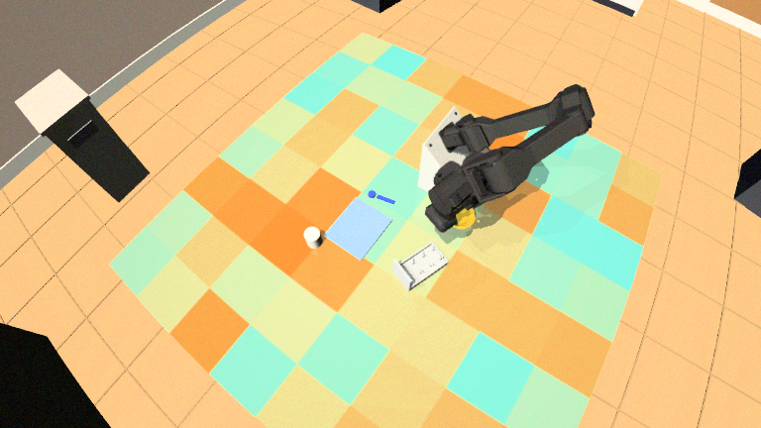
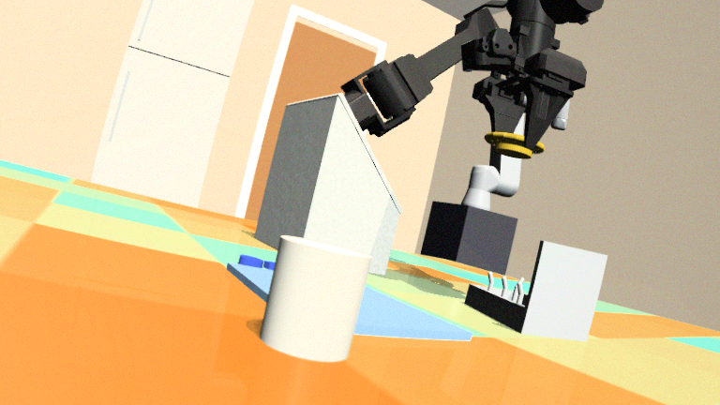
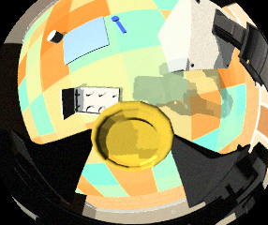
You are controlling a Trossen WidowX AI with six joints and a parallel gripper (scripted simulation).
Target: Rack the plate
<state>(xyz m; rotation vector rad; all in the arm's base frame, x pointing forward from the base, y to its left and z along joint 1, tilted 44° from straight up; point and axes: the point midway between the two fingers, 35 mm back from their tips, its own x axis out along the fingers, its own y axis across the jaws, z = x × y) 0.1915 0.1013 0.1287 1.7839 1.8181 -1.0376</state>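
The dish rack lies 100 mm ahead of my gripper tip, 20 mm to the right of it and 160 mm below it. Also, from my gripper tip: light blue mat (120 mm ahead, 230 mm to the right, 180 mm below); yellow plate (10 mm above); blue utensil (10 mm ahead, 250 mm to the right, 180 mm below).
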